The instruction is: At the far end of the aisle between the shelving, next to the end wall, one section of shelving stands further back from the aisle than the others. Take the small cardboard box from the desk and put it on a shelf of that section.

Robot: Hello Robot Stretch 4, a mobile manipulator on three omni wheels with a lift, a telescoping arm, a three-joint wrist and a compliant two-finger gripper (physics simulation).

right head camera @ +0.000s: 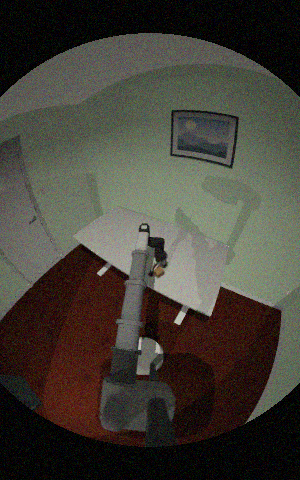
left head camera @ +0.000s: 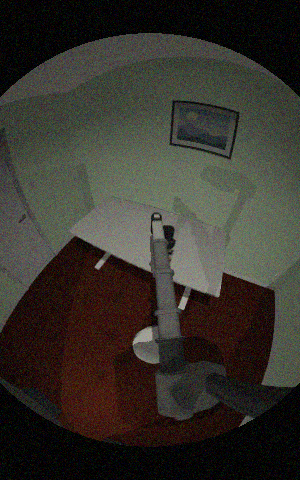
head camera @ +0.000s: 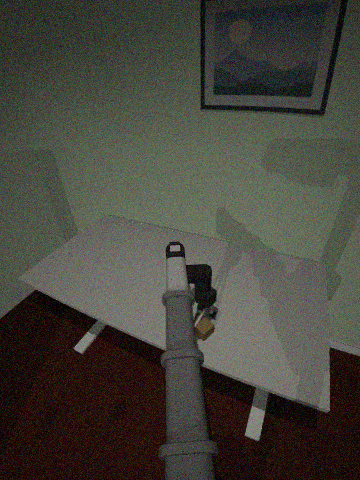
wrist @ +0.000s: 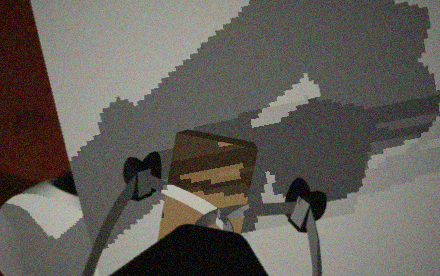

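The small cardboard box is orange-brown and lies on the white desk, near its front edge. In the wrist view the gripper is open, with one fingertip on each side of the box and a gap on both sides. The gripper's own dark body hides the near end of the box. In the head camera view the gripper is small and partly hidden behind the arm. The shelving does not show in these views.
The telescoping arm reaches over the desk's front edge. A framed picture hangs on the green wall behind. A door stands at the left. The floor is dark red.
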